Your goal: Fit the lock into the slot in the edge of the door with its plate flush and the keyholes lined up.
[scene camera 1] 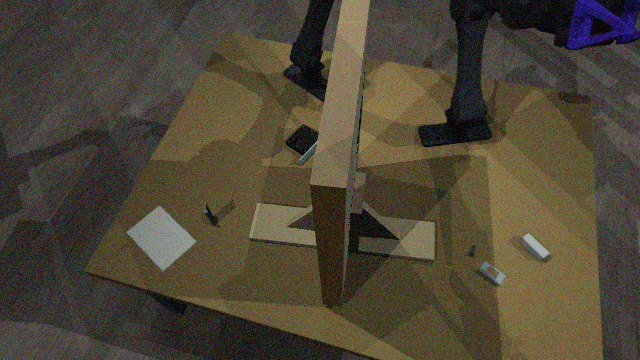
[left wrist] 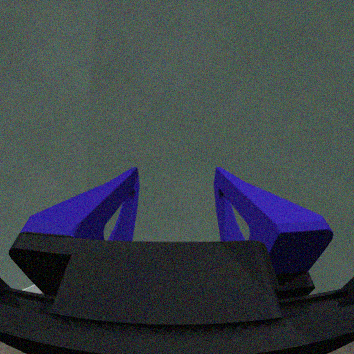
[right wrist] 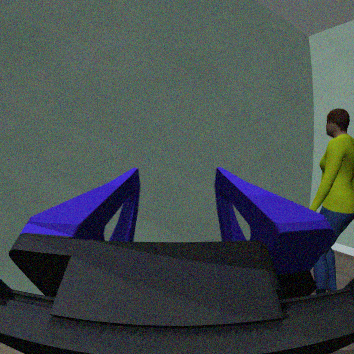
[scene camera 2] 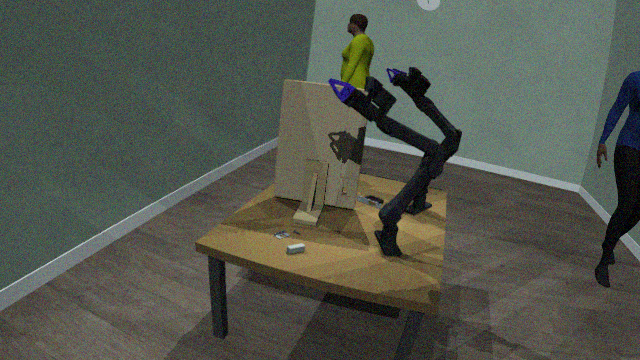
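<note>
The door is a pale wooden panel standing upright on the table. The lock lies on the table beside it, a dark flat case with a silver plate along one side; the door hides part of it in scene camera 1. The slot in the door edge cannot be made out. My left gripper is partly open and empty, high near the door's upper edge; it also shows at the top right of scene camera 1. My right gripper is partly open and empty, raised high behind the left one.
The door's pale foot spreads to both sides. A white square and a small dark piece lie at the left. A silver piece, a white block and a tiny dark part lie at the right.
</note>
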